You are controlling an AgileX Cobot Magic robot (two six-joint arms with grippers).
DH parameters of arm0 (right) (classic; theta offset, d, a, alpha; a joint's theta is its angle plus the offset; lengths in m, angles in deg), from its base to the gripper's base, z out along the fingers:
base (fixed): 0 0 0 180
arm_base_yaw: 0 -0.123 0 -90
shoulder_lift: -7.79 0 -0.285 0
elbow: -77.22 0 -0.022 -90
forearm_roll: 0 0.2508 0 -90
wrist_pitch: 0 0 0.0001 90
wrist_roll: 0 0.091 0 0
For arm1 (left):
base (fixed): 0 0 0 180
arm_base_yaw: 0 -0.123 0 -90
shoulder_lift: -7.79 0 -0.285 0
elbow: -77.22 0 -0.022 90
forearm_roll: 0 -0.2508 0 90
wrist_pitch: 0 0 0.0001 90
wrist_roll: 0 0.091 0 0
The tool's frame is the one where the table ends.
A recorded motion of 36 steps. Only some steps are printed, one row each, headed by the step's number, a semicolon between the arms.
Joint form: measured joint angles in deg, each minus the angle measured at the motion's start. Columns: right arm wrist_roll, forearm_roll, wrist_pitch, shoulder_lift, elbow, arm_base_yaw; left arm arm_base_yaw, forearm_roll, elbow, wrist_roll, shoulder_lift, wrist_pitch.
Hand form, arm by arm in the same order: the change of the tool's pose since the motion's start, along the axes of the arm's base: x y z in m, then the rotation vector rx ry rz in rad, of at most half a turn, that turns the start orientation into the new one. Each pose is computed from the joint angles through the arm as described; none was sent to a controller.
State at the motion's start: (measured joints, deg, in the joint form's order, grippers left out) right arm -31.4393 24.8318 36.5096 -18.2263 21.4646 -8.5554; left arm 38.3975 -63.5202 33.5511 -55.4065 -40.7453 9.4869
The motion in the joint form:
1: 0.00 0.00 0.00 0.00 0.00 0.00; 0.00 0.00 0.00 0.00 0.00 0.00
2: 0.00 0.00 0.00 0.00 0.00 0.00; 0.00 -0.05 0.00 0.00 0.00 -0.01
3: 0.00 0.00 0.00 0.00 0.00 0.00; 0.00 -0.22 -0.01 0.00 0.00 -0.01
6: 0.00 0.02 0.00 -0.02 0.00 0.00; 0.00 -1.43 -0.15 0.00 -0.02 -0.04
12: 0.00 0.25 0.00 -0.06 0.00 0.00; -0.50 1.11 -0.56 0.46 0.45 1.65
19: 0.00 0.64 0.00 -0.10 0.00 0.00; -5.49 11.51 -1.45 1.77 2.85 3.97
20: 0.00 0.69 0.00 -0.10 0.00 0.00; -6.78 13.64 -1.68 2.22 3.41 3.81
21: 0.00 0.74 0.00 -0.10 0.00 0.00; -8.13 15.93 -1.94 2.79 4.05 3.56
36: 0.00 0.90 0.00 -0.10 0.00 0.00; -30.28 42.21 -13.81 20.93 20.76 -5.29
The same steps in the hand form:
1: 0.0000 0.0000 0.0000 0.0000 0.0000 0.0000; 0.0000 0.0000 0.0000 0.0000 0.0000 0.0000
2: 0.0000 0.0000 0.0000 0.0000 0.0000 0.0000; 0.0000 0.0000 0.0000 0.0006 -0.0006 -0.0002
3: 0.0000 0.0000 0.0000 0.0000 0.0000 0.0000; 0.0000 0.0000 0.0000 0.0031 -0.0023 -0.0003
6: 0.0000 0.0000 0.0000 0.0003 0.0004 0.0000; 0.0001 0.0000 -0.0006 0.0212 -0.0134 -0.0016
12: 0.0001 0.0002 0.0000 0.0041 0.0017 0.0006; 0.0003 0.0042 -0.0036 0.0018 0.0193 0.0342
19: 0.0001 0.0006 0.0001 0.0107 0.0034 0.0016; -0.0008 0.0218 -0.0077 -0.1270 0.1131 0.1554
20: 0.0001 0.0006 0.0002 0.0115 0.0035 0.0017; -0.0014 0.0251 -0.0081 -0.1555 0.1247 0.1740
21: 0.0001 0.0007 0.0002 0.0124 0.0036 0.0018; -0.0024 0.0285 -0.0085 -0.1859 0.1348 0.1918
36: 0.0001 0.0008 0.0002 0.0151 0.0040 0.0022; -0.0413 0.0741 -0.0390 -0.4064 0.0017 0.4192

